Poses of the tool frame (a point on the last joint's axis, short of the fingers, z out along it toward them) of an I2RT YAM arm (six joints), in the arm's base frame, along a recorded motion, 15 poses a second.
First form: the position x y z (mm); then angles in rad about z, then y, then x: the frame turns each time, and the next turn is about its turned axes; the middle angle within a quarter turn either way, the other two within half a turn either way.
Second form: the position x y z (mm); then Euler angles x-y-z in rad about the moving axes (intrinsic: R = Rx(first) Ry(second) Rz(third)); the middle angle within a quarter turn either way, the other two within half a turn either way. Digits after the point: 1 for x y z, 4 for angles.
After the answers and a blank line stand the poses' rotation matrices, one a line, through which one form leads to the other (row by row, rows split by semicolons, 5 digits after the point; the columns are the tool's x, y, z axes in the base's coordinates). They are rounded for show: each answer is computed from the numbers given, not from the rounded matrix.
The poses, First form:
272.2, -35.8, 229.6, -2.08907, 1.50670, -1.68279
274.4, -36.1, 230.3, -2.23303, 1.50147, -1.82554
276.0, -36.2, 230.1, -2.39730, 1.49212, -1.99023
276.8, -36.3, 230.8, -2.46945, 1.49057, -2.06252
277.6, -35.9, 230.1, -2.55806, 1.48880, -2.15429
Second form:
272.2, -35.8, 229.6, 1.5889, 1.1642, -1.6511
274.4, -36.1, 230.3, 1.6148, 1.1624, -1.6782
276.0, -36.2, 230.1, 1.6513, 1.1614, -1.7165
276.8, -36.3, 230.8, 1.6659, 1.1609, -1.7288
277.6, -35.9, 230.1, 1.6849, 1.1631, -1.7441

-0.03173 0.39418 0.91848; -0.05564 0.91682 -0.39539; -0.99795 -0.06365 -0.00716
-0.04259 0.39488 0.91775; -0.05463 0.91629 -0.39678; -0.99760 -0.06704 -0.01746
-0.05781 0.39384 0.91736; -0.05324 0.91637 -0.39677; -0.99691 -0.07178 -0.03201
-0.06271 0.39357 0.91715; -0.04990 0.91657 -0.39674; -0.99678 -0.07065 -0.03784
-0.06835 0.39055 0.91804; -0.04513 0.91804 -0.39391; -0.99664 -0.06835 -0.04512

